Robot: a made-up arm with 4 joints. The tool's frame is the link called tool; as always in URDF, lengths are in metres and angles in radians. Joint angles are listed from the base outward. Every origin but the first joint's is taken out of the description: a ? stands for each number. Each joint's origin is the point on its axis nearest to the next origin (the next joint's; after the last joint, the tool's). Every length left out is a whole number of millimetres.
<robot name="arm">
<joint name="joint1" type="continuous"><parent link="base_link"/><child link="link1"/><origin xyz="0 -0.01 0.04"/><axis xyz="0 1 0"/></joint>
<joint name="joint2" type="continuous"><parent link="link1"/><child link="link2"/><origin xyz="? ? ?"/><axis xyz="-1 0 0"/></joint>
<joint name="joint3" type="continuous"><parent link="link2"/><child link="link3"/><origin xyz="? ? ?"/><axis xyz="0 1 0"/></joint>
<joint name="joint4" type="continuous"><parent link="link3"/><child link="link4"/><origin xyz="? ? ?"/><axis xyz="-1 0 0"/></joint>
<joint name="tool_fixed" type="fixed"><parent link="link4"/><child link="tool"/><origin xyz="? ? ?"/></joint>
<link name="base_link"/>
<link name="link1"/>
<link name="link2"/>
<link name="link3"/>
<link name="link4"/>
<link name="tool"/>
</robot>
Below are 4 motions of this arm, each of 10 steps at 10 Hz.
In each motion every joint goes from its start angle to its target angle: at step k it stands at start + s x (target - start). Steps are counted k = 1, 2, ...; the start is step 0. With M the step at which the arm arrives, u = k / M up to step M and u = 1 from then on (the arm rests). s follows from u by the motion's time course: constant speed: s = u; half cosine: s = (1 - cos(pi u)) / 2; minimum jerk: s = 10 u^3 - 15 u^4 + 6 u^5.
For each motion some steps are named. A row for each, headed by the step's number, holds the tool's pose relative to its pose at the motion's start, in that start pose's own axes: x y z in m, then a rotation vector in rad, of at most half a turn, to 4 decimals.
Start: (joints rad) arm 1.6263 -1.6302 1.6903 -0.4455
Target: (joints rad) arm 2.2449 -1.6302 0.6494 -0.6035
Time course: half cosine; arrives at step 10
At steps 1, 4, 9, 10:
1: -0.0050 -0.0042 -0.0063 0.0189 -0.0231 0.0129
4: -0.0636 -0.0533 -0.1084 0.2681 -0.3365 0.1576
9: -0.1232 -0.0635 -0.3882 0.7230 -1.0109 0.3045
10: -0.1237 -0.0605 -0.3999 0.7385 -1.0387 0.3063

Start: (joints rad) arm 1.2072 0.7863 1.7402 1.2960
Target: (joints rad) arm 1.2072 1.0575 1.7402 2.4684
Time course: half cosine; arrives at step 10
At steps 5, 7, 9, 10:
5: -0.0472 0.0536 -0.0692 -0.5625 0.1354 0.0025
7: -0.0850 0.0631 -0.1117 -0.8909 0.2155 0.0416
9: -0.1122 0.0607 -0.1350 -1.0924 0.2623 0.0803
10: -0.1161 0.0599 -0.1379 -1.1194 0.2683 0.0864

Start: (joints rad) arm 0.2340 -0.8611 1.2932 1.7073
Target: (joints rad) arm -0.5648 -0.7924 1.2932 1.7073
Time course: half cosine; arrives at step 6
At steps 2, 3, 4, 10:
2: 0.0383 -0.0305 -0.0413 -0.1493 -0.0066 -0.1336
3: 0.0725 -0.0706 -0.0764 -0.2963 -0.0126 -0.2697
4: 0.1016 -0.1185 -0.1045 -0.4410 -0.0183 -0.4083
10: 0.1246 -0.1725 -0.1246 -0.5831 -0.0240 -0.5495

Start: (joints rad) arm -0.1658 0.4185 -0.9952 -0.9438
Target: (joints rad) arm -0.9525 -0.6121 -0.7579 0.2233
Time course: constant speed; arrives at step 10
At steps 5, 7, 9, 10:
5: -0.2507 -0.0679 -0.2422 -0.3206 -0.4911 -0.1869
7: -0.2867 -0.1172 -0.3636 -0.3820 -0.6373 -0.2863
9: -0.2850 -0.1706 -0.4852 -0.4093 -0.7496 -0.3836
10: -0.2709 -0.1967 -0.5439 -0.4123 -0.7929 -0.4276

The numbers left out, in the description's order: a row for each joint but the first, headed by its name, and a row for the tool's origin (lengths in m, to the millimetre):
joint2: -0.19 0 0
joint3: 0 -0.43 0.02
joint4: -0.08 0 0.07
tool: 0 0.12 0.11

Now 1 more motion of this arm.
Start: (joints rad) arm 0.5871 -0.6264 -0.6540 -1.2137
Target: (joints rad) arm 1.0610 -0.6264 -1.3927 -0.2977
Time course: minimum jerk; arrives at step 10
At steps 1, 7, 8, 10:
1: -0.0012 0.0020 -0.0015 -0.0093 -0.0028 0.0022
7: -0.0625 0.1339 -0.1929 -0.9505 -0.3075 0.1324
8: -0.0617 0.1394 -0.2191 -1.0735 -0.3496 0.1393
10: -0.0604 0.1414 -0.2332 -1.1414 -0.3732 0.1423

